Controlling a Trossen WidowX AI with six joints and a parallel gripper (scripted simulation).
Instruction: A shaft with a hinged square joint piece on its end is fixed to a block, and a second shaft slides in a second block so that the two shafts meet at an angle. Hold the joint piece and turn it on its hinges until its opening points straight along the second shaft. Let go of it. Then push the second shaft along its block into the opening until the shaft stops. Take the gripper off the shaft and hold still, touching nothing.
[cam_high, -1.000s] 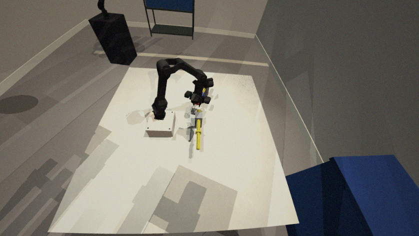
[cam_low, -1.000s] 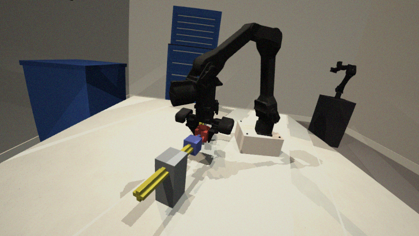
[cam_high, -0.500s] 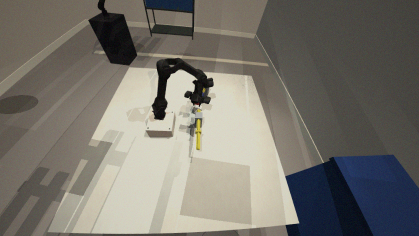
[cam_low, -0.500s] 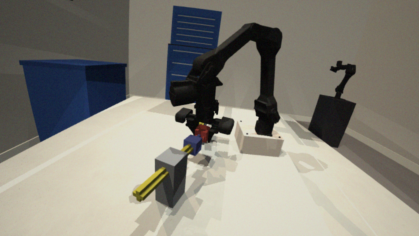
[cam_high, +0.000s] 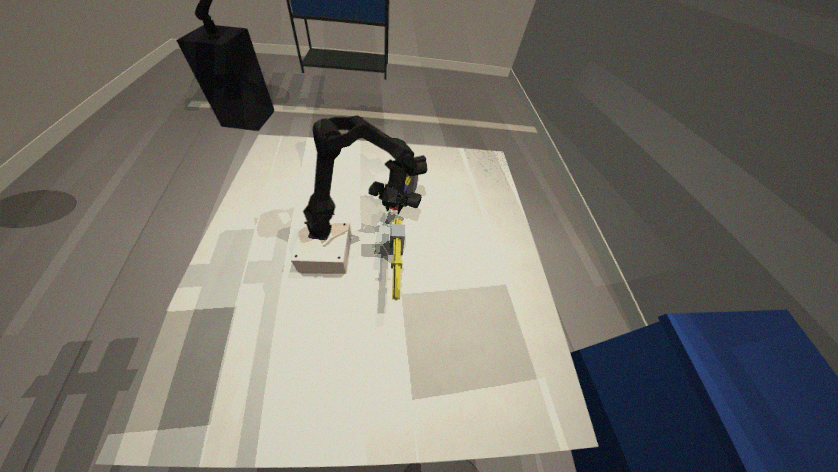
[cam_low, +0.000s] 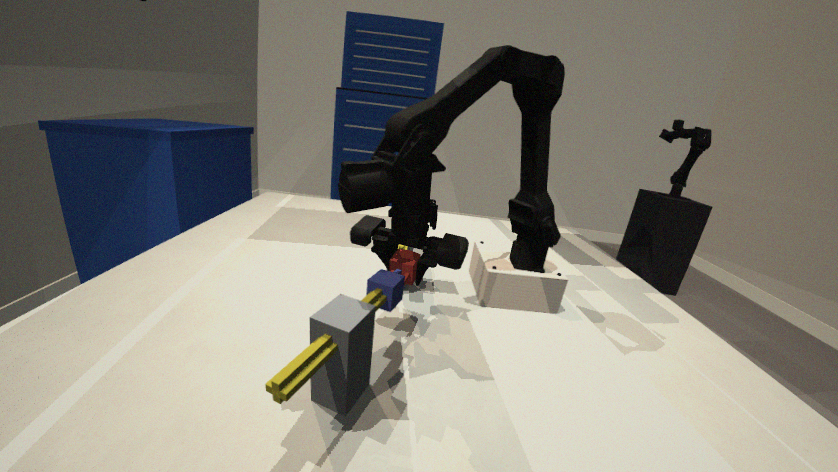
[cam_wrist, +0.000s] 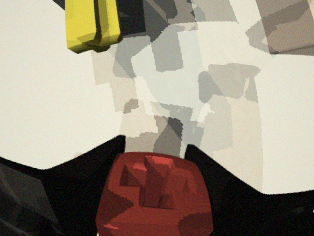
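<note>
Right now my gripper tip is 20 mm to the right of the red yoke and 40 mm below it.
</note>
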